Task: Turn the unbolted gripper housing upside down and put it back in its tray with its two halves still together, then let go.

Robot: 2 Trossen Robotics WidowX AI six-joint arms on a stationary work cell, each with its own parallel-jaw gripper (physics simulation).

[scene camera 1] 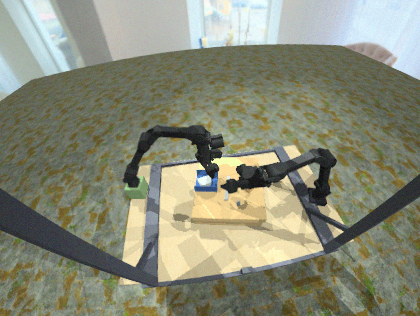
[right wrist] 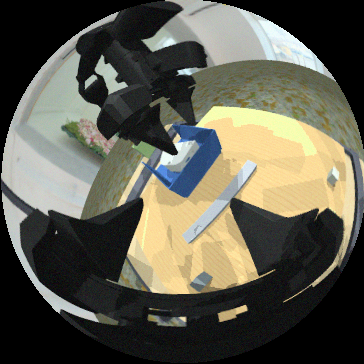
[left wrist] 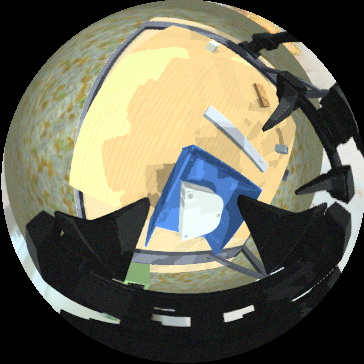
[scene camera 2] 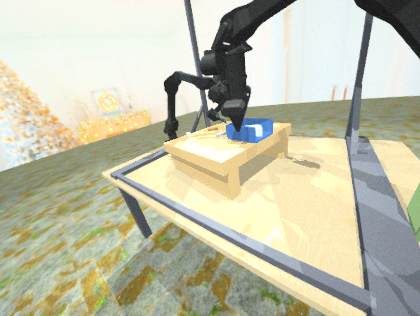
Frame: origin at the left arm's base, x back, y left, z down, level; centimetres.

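Where they show: left gripper, fingertip midpoint: (right wrist: 185,137) (left wrist: 193,200) (scene camera 2: 240,124); right gripper, fingertip midpoint: (scene camera 1: 226,184) (right wrist: 187,202) (left wrist: 281,159); left arm's base, origin of the base link: (scene camera 1: 134,183) (right wrist: 138,140) (left wrist: 135,285); right arm's base, origin of the base link: (scene camera 1: 317,195) (left wrist: 251,48).
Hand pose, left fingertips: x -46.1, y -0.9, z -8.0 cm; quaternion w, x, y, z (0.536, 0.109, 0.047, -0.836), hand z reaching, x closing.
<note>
Things, the pixels of their top centre, and the offset from my left fingertips.
- white gripper housing, middle of its top: (left wrist: 203,217) (right wrist: 172,152) (scene camera 2: 251,126) (scene camera 1: 205,179) dy -3.0, dx +2.3, dz +1.3 cm
- blue tray, middle of its top: (left wrist: 210,220) (right wrist: 170,147) (scene camera 2: 248,122) (scene camera 1: 206,177) dy -2.8, dx +1.7, dz -0.2 cm
- raised wooden platform, middle of its top: (right wrist: 237,191) (left wrist: 231,128) (scene camera 2: 225,133) (scene camera 1: 229,184) dy -3.7, dx -10.4, dz +5.0 cm
- pale grey bar, middle of its top: (right wrist: 220,201) (left wrist: 244,143) dy -6.2, dx -9.3, dz +4.0 cm
- small grey block, middle of its top: (right wrist: 196,284) (left wrist: 286,149) dy -16.3, dx -13.9, dz +2.4 cm
- brown block, middle of its top: (left wrist: 263,93) dy -7.5, dx -21.3, dz +4.2 cm
- small white block, middle of its top: (right wrist: 335,172) (left wrist: 214,42) dy +4.9, dx -24.2, dz +3.0 cm
The white gripper housing (scene camera 1: 204,180) (scene camera 2: 258,130) (left wrist: 201,212) (right wrist: 179,156) lies in the blue tray (scene camera 1: 200,189) (scene camera 2: 247,135) (left wrist: 225,171) (right wrist: 201,166). A flat face with small holes shows in the left wrist view; the seam between its halves cannot be made out. My left gripper (scene camera 1: 214,173) (scene camera 2: 239,128) (left wrist: 193,200) is open and empty, above the tray, with its fingers on either side of the housing in its wrist view. My right gripper (scene camera 1: 224,185) (right wrist: 187,202) is open and empty, beside the tray and off to its right in scene camera 1.
The tray stands on a raised wooden platform (scene camera 1: 230,212) (scene camera 2: 200,145). A pale grey bar (left wrist: 235,139) (right wrist: 220,202) lies beside it. A small grey block (left wrist: 281,149) (right wrist: 201,281), a brown block (left wrist: 261,95) and a small white block (left wrist: 212,46) (right wrist: 333,176) lie farther off.
</note>
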